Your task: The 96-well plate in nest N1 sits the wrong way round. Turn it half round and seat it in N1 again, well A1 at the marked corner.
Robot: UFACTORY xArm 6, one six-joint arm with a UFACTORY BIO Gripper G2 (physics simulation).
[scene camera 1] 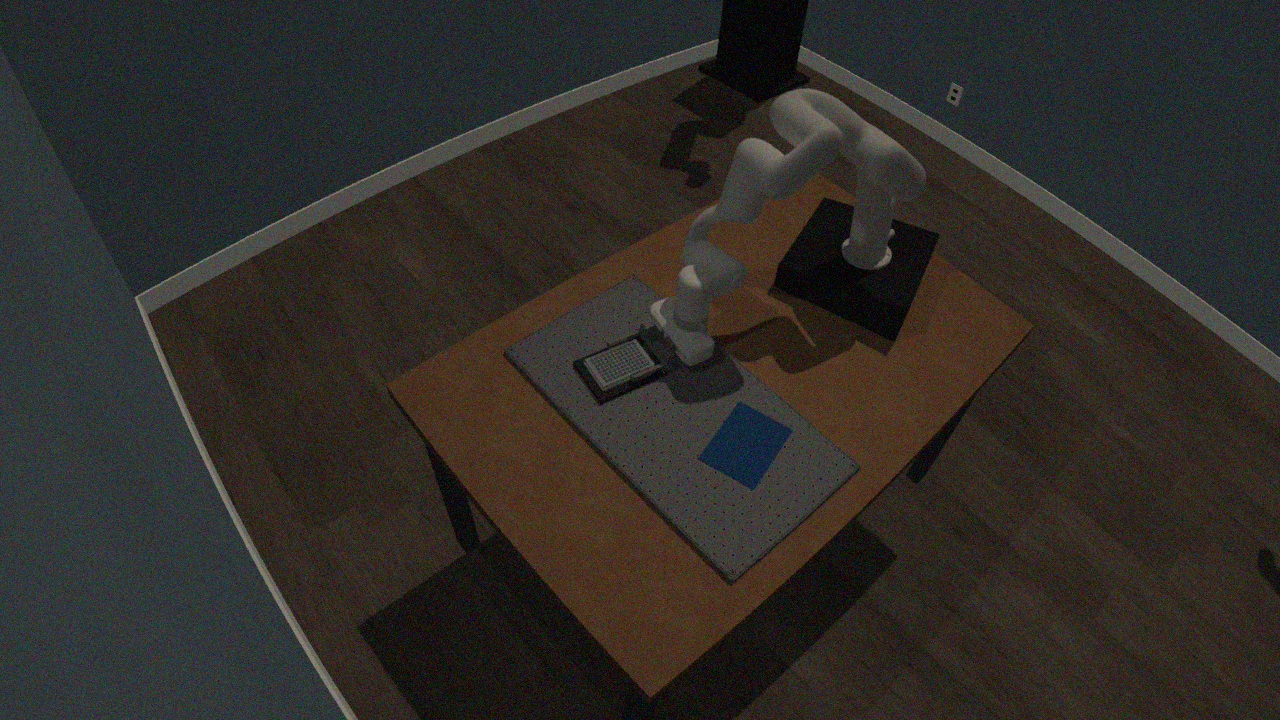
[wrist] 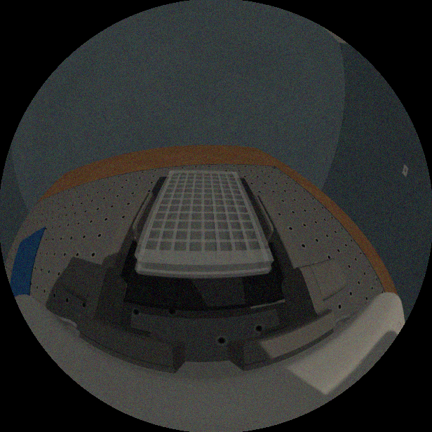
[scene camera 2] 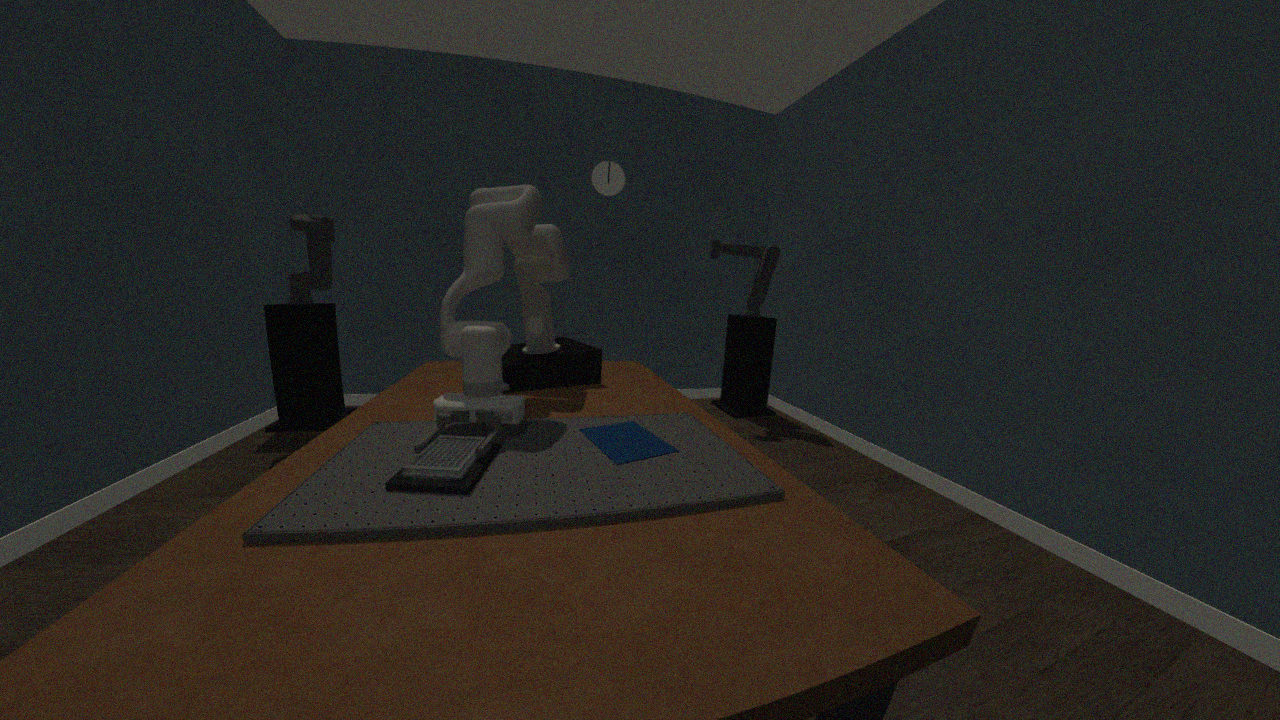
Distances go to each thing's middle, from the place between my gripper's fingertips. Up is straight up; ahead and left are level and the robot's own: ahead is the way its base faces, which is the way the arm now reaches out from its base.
Right now my hand is 2 cm above the black nest N1 (scene camera 2: 480,465). Also, from my hand: flat blue square (scene camera 1: 744,447) 7 cm behind, 31 cm to the left, 2 cm below.
